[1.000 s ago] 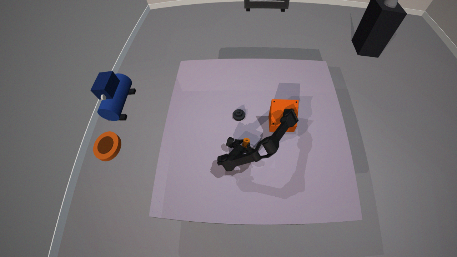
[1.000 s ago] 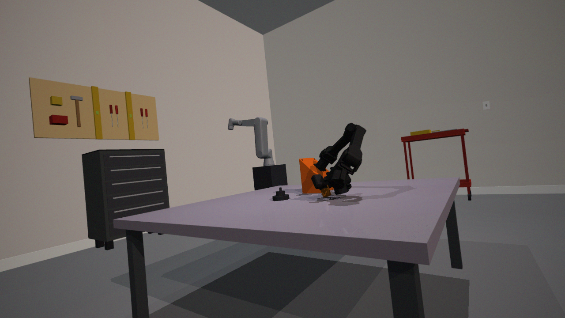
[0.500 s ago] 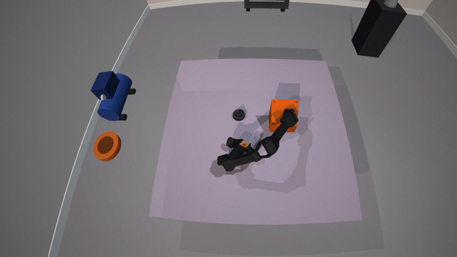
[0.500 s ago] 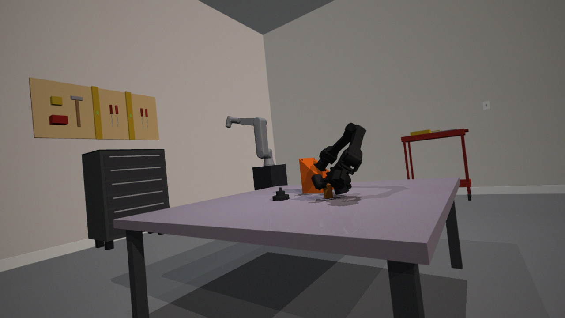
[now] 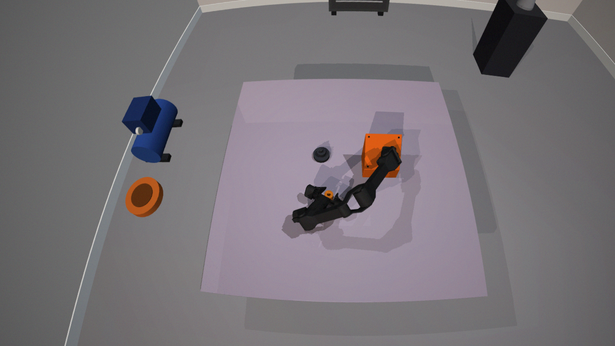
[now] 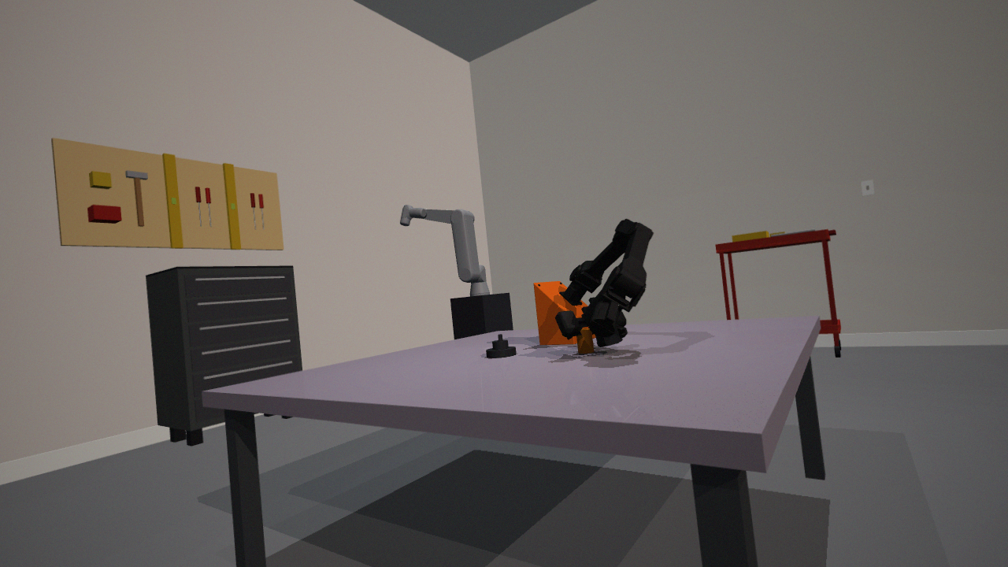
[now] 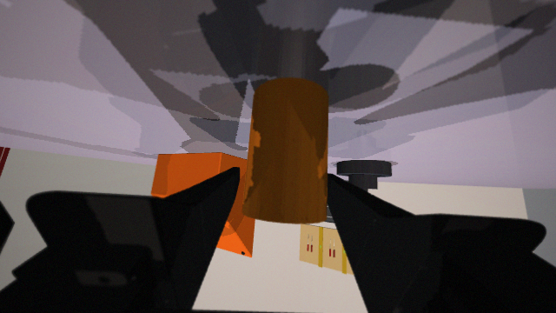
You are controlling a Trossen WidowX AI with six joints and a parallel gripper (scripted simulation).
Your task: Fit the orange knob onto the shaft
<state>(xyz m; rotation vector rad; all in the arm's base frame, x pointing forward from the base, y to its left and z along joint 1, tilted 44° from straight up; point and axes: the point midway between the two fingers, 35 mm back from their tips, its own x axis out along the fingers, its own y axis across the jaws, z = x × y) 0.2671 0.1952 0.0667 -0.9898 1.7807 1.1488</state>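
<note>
My gripper tip is 30 mm to the right of the orange knob, 10 mm short of it and 10 mm above it. The rest, counted from my gripper tip: short shaft: 210 mm to the right, 60 mm ahead, 10 mm below.
</note>
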